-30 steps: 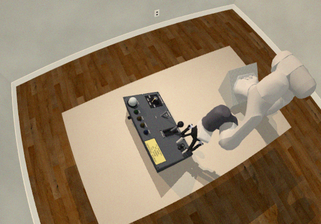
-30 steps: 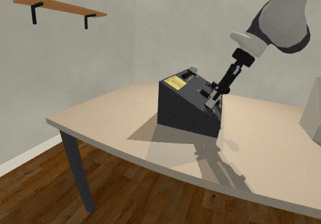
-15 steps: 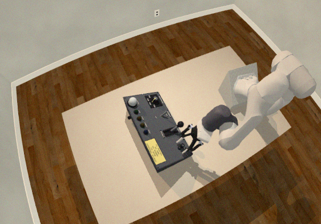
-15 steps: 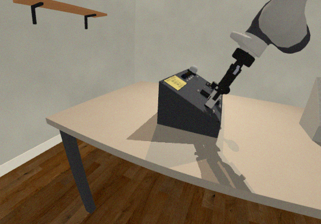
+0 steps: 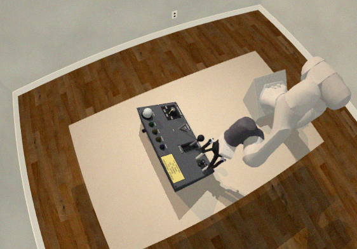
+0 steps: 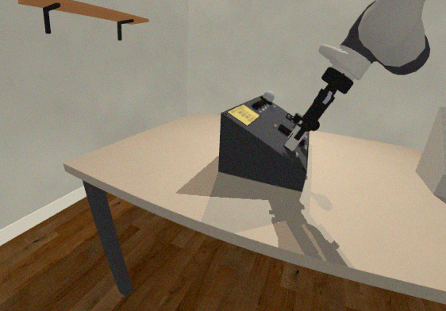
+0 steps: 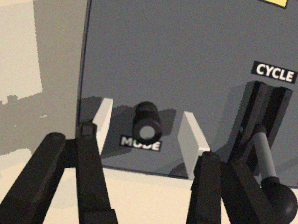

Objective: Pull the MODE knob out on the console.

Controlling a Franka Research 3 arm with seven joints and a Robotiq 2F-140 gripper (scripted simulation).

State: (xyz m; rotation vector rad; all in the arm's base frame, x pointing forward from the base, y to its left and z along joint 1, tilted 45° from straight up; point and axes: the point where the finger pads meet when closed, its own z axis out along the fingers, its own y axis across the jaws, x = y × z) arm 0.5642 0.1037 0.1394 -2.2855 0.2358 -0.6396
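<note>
My hand is 20 mm above the black mode knob and 10 mm short of it. From my hand the other things lie so: cycle lever 120 mm to the right, 10 mm below, 10 mm behind; dark grey console 180 mm to the right, 50 mm ahead, 40 mm below; check toggle 240 mm to the right, 20 mm below, 10 mm ahead.
</note>
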